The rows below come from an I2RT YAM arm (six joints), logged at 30 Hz.
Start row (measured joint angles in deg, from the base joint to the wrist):
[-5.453, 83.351, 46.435, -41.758, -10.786, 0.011]
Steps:
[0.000, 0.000, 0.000, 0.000, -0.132, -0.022]
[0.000, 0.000, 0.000, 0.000, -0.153, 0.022]
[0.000, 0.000, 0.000, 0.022, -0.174, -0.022]
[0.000, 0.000, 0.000, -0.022, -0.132, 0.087]
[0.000, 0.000, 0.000, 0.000, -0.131, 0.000]
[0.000, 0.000, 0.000, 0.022, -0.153, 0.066]
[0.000, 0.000, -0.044, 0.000, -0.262, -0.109]
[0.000, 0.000, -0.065, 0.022, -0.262, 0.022]
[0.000, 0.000, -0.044, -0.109, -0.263, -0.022]
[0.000, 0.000, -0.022, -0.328, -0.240, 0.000]
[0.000, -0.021, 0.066, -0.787, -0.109, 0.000]
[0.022, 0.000, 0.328, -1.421, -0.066, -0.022]
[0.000, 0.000, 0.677, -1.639, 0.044, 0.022]
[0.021, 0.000, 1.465, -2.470, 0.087, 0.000]
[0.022, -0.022, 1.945, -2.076, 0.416, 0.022]
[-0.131, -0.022, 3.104, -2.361, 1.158, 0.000]
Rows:
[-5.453, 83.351, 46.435, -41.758, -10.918, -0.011]
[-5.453, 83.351, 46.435, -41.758, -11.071, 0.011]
[-5.453, 83.351, 46.435, -41.736, -11.245, -0.011]
[-5.453, 83.351, 46.435, -41.758, -11.377, 0.076]
[-5.453, 83.351, 46.435, -41.758, -11.508, 0.076]
[-5.453, 83.351, 46.435, -41.736, -11.661, 0.142]
[-5.453, 83.351, 46.391, -41.736, -11.923, 0.033]
[-5.453, 83.351, 46.326, -41.714, -12.185, 0.055]
[-5.453, 83.351, 46.282, -41.823, -12.448, 0.033]
[-5.453, 83.351, 46.260, -42.151, -12.688, 0.033]
[-5.453, 83.330, 46.326, -42.938, -12.797, 0.033]
[-5.431, 83.330, 46.654, -44.359, -12.863, 0.011]
[-5.431, 83.330, 47.331, -45.998, -12.819, 0.033]
[-5.410, 83.330, 48.796, -48.468, -12.732, 0.033]
[-5.388, 83.308, 50.741, -50.544, -12.316, 0.055]
[-5.519, 83.286, 53.845, -52.905, -11.158, 0.055]

